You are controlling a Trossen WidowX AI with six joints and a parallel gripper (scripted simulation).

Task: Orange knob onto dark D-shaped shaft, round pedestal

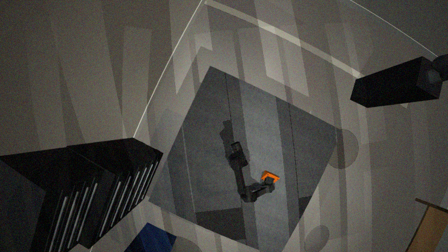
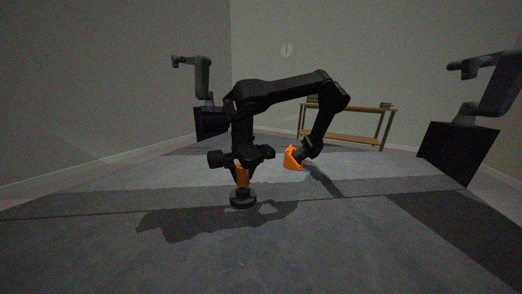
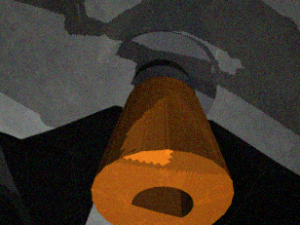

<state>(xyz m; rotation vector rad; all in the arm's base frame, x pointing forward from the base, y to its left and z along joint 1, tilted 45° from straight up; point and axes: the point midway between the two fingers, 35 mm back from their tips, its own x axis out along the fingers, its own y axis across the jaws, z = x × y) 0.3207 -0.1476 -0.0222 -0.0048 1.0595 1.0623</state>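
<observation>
Now: the orange knob 20 mm above my gripper tip. The rest, counted from my gripper tip: dark pedestal: 40 mm below.
</observation>
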